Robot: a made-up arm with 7 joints. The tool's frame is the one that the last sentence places.
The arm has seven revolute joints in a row. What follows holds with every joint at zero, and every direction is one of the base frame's. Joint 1 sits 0.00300 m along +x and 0.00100 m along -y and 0.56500 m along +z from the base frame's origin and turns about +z. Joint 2 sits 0.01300 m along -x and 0.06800 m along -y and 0.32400 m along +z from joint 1 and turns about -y. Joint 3 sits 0.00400 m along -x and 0.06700 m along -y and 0.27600 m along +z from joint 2 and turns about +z. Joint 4 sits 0.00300 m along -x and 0.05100 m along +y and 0.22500 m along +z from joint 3 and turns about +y. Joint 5 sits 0.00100 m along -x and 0.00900 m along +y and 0.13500 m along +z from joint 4 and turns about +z. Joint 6 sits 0.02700 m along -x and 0.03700 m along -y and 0.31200 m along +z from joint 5 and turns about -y. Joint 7 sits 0.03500 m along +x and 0.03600 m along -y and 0.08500 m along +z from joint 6 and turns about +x. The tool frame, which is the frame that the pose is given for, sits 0.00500 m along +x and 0.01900 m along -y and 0.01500 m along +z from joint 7; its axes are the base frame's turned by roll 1.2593, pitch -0.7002 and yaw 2.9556 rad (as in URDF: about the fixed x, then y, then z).
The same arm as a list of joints. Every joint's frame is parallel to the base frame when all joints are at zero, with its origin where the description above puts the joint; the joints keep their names.
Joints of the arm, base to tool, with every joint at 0 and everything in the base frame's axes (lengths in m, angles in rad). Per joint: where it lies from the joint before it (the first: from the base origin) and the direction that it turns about. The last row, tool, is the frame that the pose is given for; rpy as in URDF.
joint 1: axis 0 0 1 origin 0.003 -0.001 0.565
joint 2: axis 0 -1 0 origin -0.013 -0.068 0.324
joint 3: axis 0 0 1 origin -0.004 -0.067 0.276
joint 4: axis 0 1 0 origin -0.003 0.051 0.225
joint 5: axis 0 0 1 origin -0.001 0.009 0.135
joint 6: axis 0 -1 0 origin -0.027 -0.037 0.312
joint 7: axis 1 0 0 origin 0.035 -0.036 0.085
tool: origin 0.005 -0.019 0.015 rpy 1.2593 -0.7002 2.9556

